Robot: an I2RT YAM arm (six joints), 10 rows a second.
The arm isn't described. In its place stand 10 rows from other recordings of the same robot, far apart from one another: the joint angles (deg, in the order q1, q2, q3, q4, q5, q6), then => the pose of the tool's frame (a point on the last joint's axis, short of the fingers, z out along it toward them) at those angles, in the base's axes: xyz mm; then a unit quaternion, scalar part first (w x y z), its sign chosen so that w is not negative.
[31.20 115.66 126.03 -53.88 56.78 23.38] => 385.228 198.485 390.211 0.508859 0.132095 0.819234 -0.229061
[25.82 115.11 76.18 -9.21 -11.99 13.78] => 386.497 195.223 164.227 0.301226 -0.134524 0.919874 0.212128
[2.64 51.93 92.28 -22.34 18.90 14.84] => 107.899 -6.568 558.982 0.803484 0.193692 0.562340 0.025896
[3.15 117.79 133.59 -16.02 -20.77 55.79] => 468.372 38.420 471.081 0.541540 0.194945 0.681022 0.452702
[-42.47 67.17 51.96 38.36 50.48 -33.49] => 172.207 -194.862 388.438 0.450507 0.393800 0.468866 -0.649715
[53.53 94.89 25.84 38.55 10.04 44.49] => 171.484 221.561 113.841 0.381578 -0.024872 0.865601 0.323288
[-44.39 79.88 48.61 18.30 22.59 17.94] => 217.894 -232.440 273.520 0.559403 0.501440 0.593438 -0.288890
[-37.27 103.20 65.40 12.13 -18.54 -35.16] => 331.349 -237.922 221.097 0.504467 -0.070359 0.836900 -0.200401
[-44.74 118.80 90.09 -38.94 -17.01 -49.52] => 314.163 -296.662 179.852 0.236741 -0.069099 0.968212 -0.041767
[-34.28 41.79 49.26 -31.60 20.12 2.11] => 122.271 -98.165 336.857 0.473752 0.348262 0.755410 -0.289187
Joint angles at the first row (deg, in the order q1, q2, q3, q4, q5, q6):
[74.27 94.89 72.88 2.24 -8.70 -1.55]
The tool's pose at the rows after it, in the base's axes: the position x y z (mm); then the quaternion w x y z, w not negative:
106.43 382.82 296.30 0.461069 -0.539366 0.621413 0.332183
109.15 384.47 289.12 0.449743 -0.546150 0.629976 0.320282
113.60 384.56 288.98 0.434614 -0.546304 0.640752 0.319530
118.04 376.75 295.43 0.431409 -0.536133 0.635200 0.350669
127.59 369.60 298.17 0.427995 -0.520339 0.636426 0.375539
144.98 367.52 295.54 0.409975 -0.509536 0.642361 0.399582
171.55 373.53 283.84 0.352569 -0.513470 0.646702 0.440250
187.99 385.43 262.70 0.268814 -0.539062 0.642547 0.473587
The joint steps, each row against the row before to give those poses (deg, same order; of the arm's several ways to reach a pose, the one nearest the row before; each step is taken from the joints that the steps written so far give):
[-0.01 0.76 -0.36 0.14 6.39 -4.51]
[-0.31 0.96 0.32 -1.60 0.07 -0.35]
[-0.69 0.47 1.21 -2.50 -0.95 0.81]
[-1.26 -1.73 -1.33 1.74 -3.53 1.75]
[-1.93 -1.02 -1.19 1.88 -3.07 2.13]
[-2.89 1.09 0.50 0.64 -4.75 2.10]
[-3.91 4.50 3.35 -1.57 -10.01 2.21]
[-2.02 6.00 4.58 -4.88 -10.68 -0.50]

